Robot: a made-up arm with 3 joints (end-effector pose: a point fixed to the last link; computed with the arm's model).
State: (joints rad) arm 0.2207 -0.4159 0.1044
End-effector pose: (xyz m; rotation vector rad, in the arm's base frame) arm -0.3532 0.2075 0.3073 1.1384 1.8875 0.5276
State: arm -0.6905 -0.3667 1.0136
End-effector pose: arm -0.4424 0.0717 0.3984 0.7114 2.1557 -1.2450
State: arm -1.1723 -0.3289 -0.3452
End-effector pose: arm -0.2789 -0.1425 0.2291 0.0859 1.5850 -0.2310
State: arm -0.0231 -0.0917 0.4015
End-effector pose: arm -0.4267 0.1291 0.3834 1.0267 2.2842 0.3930
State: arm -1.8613 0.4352 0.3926
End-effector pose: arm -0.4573 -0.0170 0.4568 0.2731 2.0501 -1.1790
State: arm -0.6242 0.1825 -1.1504
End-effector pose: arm -0.1979 0.2149 0.2861 0.7465 1.0634 1.1857
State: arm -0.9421 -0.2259 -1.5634
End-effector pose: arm -0.0770 0.0944 0.2001 0.0397 0.8908 1.0621
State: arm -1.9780 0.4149 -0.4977
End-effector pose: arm -0.3459 -0.1140 0.3239 0.0280 1.8203 -0.3139
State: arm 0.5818 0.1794 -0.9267
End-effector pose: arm -0.2376 0.2920 0.5788 1.6392 0.5219 1.8135
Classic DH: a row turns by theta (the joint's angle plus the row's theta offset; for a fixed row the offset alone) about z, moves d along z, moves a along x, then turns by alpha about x. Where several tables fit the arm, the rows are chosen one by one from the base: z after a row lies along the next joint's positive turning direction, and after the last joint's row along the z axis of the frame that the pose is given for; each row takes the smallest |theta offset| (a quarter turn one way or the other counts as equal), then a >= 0, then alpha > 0; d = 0 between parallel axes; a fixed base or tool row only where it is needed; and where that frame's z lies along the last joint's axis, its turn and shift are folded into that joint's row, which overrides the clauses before.
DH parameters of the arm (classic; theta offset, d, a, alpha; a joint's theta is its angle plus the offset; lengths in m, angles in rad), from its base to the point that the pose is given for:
base (fixed): 1.5708 0.5007 0.0157 1.5708
joint 1: -0.4264 0.0166 -0.0234 -0.474
joint 2: -0.6342 -0.1545 -0.0141 -1.7417
joint 3: 0.9799 0.2741 0.227 2.0606
tool (fixed): 1.1179 0.0027 0 0

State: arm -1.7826 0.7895 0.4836
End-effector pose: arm -0.4647 0.0525 0.5314 0.5044 2.4245 -0.9660
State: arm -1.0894 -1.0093 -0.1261
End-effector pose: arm -0.2405 -0.2774 0.2782 -0.1593 1.1893 -0.8049
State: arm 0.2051 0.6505 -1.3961
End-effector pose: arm -0.2112 0.2216 0.6663 1.7212 0.0614 1.9259
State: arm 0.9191 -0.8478 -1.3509
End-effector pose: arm -0.0101 0.3562 0.4502 1.2049 0.1788 1.1776
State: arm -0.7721 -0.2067 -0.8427
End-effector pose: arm -0.1958 0.0480 0.1761 0.3671 1.3438 0.6099
